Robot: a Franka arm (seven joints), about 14 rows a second.
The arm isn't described. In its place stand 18 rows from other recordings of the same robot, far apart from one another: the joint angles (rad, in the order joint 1, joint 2, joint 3, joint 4, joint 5, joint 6, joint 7), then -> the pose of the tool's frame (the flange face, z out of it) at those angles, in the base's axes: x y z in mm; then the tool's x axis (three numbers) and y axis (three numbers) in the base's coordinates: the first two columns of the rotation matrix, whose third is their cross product.
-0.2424 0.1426 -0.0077 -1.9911 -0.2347 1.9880 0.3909 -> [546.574, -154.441, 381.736, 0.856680, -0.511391, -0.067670, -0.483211, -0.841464, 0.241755]
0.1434 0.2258 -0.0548 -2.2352 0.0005 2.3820 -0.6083 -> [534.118, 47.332, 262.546, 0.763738, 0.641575, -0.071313, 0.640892, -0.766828, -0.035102]
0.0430 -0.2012 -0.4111 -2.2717 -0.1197 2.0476 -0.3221 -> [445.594, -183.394, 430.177, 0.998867, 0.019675, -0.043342, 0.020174, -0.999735, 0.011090]
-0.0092 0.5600 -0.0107 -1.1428 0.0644 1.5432 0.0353 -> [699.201, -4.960, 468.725, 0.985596, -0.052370, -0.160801, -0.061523, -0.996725, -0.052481]
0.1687 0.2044 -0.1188 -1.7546 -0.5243 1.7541 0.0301 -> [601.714, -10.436, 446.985, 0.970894, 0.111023, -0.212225, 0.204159, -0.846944, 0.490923]
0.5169 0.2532 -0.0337 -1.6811 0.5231 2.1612 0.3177 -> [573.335, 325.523, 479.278, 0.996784, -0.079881, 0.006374, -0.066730, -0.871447, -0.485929]
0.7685 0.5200 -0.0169 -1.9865 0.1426 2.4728 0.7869 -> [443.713, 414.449, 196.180, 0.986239, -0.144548, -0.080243, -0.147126, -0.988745, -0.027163]
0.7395 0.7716 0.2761 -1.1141 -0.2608 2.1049 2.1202 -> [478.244, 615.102, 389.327, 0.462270, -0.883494, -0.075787, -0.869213, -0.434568, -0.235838]
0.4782 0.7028 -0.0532 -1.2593 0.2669 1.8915 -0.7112 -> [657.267, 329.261, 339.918, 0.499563, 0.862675, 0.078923, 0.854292, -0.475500, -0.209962]
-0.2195 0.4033 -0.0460 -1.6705 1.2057 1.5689 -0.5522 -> [639.163, -66.350, 401.018, 0.997325, -0.071471, 0.015345, -0.009049, -0.329007, -0.944284]
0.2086 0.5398 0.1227 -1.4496 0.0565 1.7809 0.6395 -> [647.189, 213.463, 360.696, 0.916921, -0.324522, -0.232253, -0.326686, -0.944650, 0.030203]
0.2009 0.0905 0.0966 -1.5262 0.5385 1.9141 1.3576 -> [577.131, 212.064, 639.148, 0.426351, -0.781025, -0.456316, -0.893199, -0.283808, -0.348782]
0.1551 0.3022 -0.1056 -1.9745 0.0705 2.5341 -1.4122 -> [629.965, 33.759, 343.726, 0.144157, 0.987576, 0.062548, 0.955840, -0.155325, 0.249486]
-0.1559 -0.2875 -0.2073 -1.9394 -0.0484 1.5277 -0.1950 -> [419.103, -177.082, 590.196, 0.980580, -0.151045, -0.125090, -0.156517, -0.987052, -0.035079]
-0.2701 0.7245 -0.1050 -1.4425 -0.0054 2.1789 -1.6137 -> [679.374, -252.451, 263.824, 0.297373, 0.951852, -0.074476, 0.954692, -0.297384, 0.011199]
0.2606 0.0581 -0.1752 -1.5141 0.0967 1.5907 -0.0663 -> [571.308, 62.200, 621.167, 0.988457, 0.149426, 0.024998, 0.151033, -0.984867, -0.085001]
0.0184 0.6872 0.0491 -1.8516 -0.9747 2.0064 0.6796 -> [594.659, -9.836, 132.324, 0.982824, -0.020223, -0.183435, 0.122233, -0.673354, 0.729146]
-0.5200 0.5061 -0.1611 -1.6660 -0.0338 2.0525 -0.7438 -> [521.272, -410.414, 307.351, 0.983238, 0.094235, -0.156083, 0.095386, -0.995440, -0.000111]
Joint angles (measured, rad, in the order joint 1, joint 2, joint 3, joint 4, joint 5, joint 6, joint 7), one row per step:
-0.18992 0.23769 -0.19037 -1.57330 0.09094 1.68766 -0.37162
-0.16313 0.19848 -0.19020 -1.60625 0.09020 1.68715 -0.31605
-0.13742 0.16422 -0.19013 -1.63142 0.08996 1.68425 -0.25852
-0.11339 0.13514 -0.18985 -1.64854 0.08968 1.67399 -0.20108
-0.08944 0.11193 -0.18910 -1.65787 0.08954 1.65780 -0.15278
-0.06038 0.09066 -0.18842 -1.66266 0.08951 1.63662 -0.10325
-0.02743 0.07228 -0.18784 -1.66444 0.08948 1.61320 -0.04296
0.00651 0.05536 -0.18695 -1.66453 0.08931 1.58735 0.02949
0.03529 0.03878 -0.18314 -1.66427 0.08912 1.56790 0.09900
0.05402 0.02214 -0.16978 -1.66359 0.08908 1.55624 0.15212
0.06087 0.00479 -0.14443 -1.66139 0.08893 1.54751 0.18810
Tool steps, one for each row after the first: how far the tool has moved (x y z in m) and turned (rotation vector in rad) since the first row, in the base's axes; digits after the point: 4 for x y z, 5 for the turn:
-0.0051 0.0176 0.0084 -0.00069 -0.00225 -0.02933
-0.0095 0.0341 0.0169 -0.00161 -0.00448 -0.06129
-0.0137 0.0495 0.0252 -0.00175 -0.00203 -0.09379
-0.0171 0.0648 0.0331 -0.00095 0.00386 -0.11615
-0.0200 0.0827 0.0414 -0.00032 0.01244 -0.13413
-0.0226 0.1026 0.0493 -0.00153 0.02440 -0.15863
-0.0257 0.1228 0.0568 -0.00505 0.03989 -0.19347
-0.0290 0.1413 0.0647 -0.00970 0.04885 -0.22805
-0.0321 0.1591 0.0732 -0.01281 0.04809 -0.24755
-0.0357 0.1766 0.0831 -0.01401 0.04059 -0.25024

